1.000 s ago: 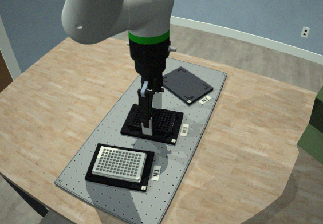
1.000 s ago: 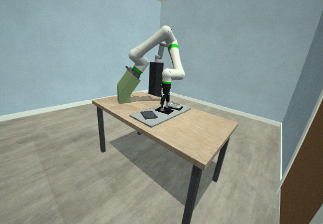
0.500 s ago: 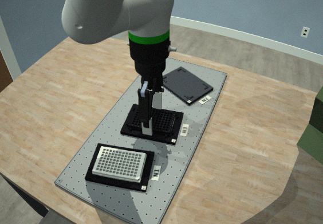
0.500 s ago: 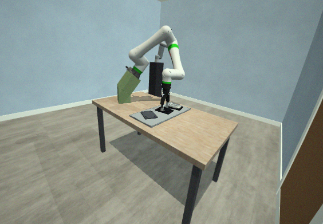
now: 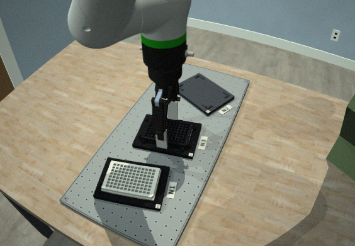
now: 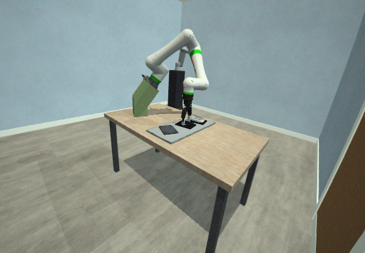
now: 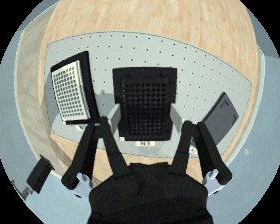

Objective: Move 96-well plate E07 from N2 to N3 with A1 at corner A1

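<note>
Right now my hand is 20 mm above the black 96-well plate E07. Also, from my hand: label N3 (90 mm behind, 20 mm to the right, 40 mm below); black landing nest N3 (40 mm below); label N1 (90 mm behind, 150 mm to the left, 40 mm below).
</note>
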